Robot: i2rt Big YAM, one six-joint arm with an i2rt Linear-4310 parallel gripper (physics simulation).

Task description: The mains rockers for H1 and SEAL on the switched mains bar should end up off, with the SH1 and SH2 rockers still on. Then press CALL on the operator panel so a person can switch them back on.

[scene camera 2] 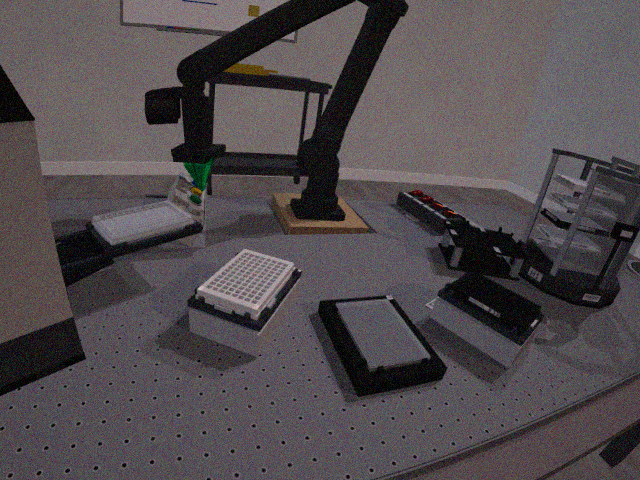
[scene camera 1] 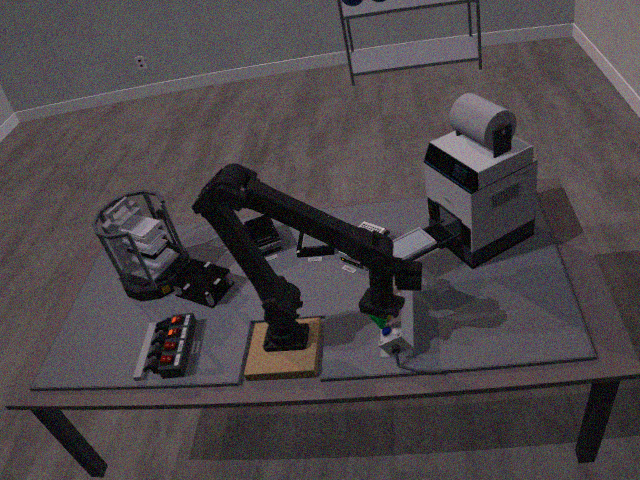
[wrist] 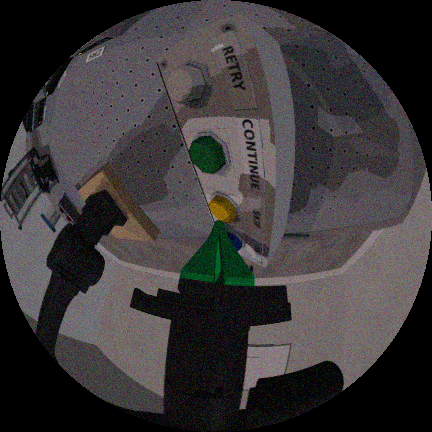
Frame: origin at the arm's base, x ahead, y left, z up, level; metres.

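Seen in the pictures: gripper, fingertip midpoint: [scene camera 2: 202,191] [scene camera 1: 382,327] [wrist: 217,223]; arm's base at its link origin: [scene camera 2: 316,212] [scene camera 1: 287,339] [wrist: 104,207].
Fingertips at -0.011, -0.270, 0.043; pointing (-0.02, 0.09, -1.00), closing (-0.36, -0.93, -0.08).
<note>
Offsets run from my fingertips to a thing's top centre, as dx, dy, dz. "spot": to the spot under its first point.
The switched mains bar @(spot: -0.061, +0.559, -0.017) [scene camera 1: 181,356] [scene camera 2: 413,206] is at the front left in scene camera 1. Its two far rockers [scene camera 1: 177,319] [scene camera 1: 173,331] glow bright orange; its two near rockers [scene camera 1: 170,344] [scene camera 1: 165,358] look darker red. Their labels are unreadable. The operator panel @(+0.054, -0.035, +0.027) [scene camera 1: 393,345] [wrist: 227,127] stands right of the arm base. It has a white RETRY button @(+0.130, -0.013, +0.018) [wrist: 184,84], a green CONTINUE button @(+0.080, -0.013, +0.018) [wrist: 208,154], a yellow SKIP button @(+0.030, -0.013, +0.018) [wrist: 223,209] and a blue button @(-0.020, -0.013, +0.018) [scene camera 1: 386,330] [wrist: 235,242], whose label is unreadable. My gripper [scene camera 2: 199,184] [wrist: 217,223] is shut and empty, its green tips beside the blue and yellow buttons. Contact is unclear.
A white machine @(+0.417, -0.300, +0.399) [scene camera 1: 449,193] with an extended plate tray stands back right. A plate carousel @(spot: +0.216, +0.808, -0.012) [scene camera 1: 135,289] and a black stand [scene camera 1: 203,281] are at the left. Plate holders @(+0.369, +0.068, +0.013) [scene camera 2: 242,289] @(+0.451, +0.233, -0.027) [scene camera 2: 382,335] @(+0.456, +0.421, +0.013) [scene camera 2: 488,310] stand behind the arm. A cable @(spot: -0.098, -0.063, -0.050) [scene camera 1: 408,368] leaves the panel at the front.
</note>
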